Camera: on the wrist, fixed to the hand. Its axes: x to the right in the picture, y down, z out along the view.
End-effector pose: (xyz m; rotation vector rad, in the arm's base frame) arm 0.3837 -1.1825 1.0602 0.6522 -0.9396 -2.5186
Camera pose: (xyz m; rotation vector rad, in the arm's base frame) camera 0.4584 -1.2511 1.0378 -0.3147 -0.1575 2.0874
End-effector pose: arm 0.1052 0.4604 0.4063 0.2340 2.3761 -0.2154
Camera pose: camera 0.0721 0.5232 0.4821 -1.5954 1.5591 -0.3156
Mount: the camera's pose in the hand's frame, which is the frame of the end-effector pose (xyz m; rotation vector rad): -0.0215 0.0466 -0.0903 -0.4639 -0.5257 -1.4721
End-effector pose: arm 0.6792 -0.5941 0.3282 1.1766 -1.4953 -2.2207
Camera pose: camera 0.7465 -0.6647 0.3639 -1.0068 -0.1114 1.9412
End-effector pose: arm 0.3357 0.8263 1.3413 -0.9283 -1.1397 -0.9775
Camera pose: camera 0.4028 0.7583 1.3005 0.5575 2.0424 2.1928
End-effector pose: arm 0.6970 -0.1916 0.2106 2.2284 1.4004 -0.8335
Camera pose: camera 0.7574 -0.1725 0.2929 0.2975 2.4373 -1.1378
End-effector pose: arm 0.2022 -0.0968 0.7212 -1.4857 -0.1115 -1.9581
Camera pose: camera 0.1561 -0.1632 0.6560 1.5424 0.8288 1.5468
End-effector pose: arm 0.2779 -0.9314 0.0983 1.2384 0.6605 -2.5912
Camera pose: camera 0.3703 -0.9302 0.0508 0.2190 -1.5045 1.8372
